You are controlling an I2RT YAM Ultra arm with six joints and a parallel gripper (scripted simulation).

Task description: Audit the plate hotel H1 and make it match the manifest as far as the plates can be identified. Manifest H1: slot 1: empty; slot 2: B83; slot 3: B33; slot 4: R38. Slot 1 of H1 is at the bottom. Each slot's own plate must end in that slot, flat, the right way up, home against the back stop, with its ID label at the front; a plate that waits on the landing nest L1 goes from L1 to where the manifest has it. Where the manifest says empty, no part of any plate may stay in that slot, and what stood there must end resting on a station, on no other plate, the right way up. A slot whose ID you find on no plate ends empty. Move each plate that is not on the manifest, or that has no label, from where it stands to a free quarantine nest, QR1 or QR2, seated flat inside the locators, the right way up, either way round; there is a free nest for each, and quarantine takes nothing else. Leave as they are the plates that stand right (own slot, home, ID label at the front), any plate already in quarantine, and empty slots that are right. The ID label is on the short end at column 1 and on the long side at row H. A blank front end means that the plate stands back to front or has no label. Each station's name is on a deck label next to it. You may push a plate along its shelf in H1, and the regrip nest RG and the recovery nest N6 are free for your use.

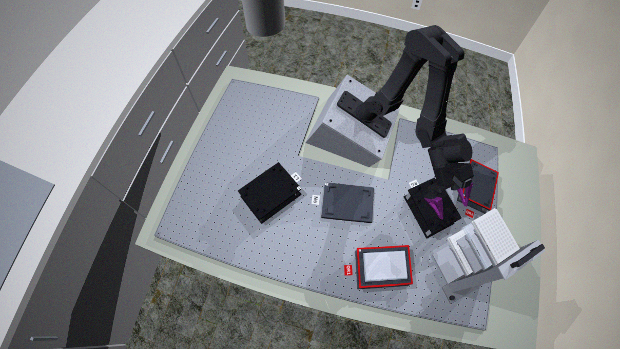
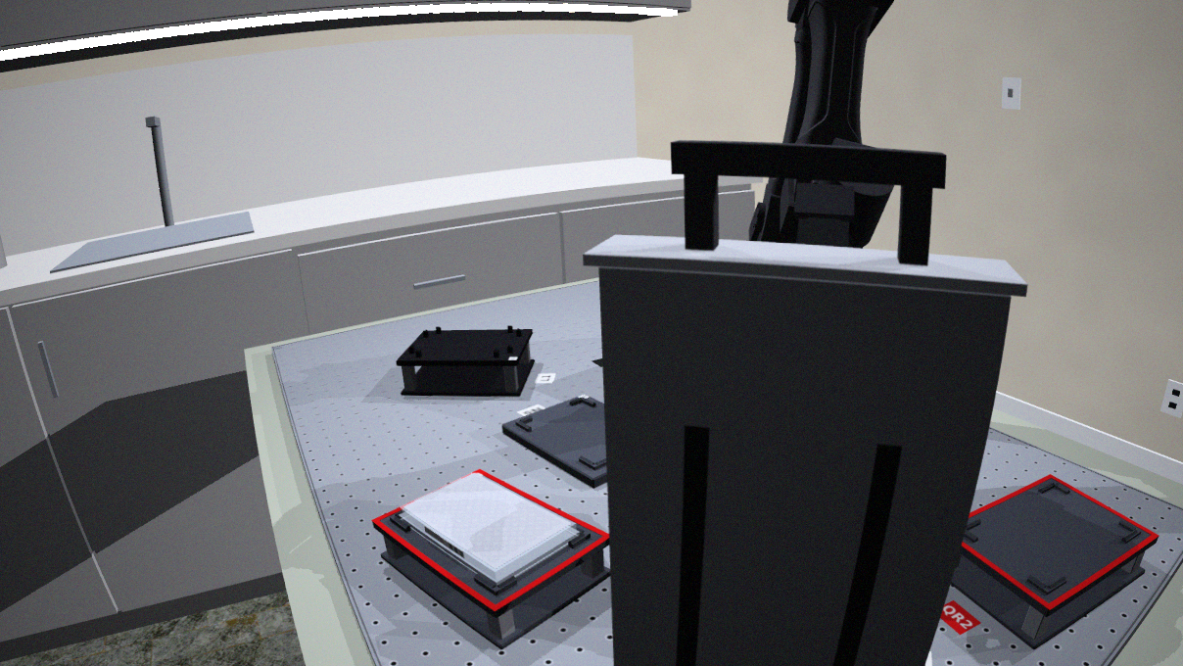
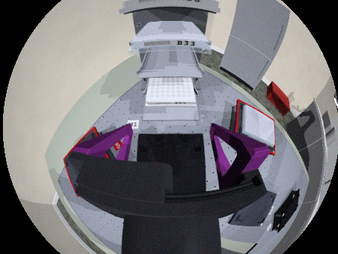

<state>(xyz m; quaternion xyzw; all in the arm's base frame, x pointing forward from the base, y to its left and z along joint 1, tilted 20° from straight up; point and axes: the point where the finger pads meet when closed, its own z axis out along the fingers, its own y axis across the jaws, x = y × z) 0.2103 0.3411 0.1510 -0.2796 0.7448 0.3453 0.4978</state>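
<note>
The regrip nest RG is 4 cm behind my hand, 4 cm to the right of it and 8 cm below it. Round my hand: quarantine nest QR2: 20 cm behind, 11 cm to the left, 10 cm below; then hotel H1: 13 cm ahead, 16 cm to the left, 1 cm above; then plate labelled B33: 8 cm ahead, 10 cm to the left, 7 cm above.
</note>
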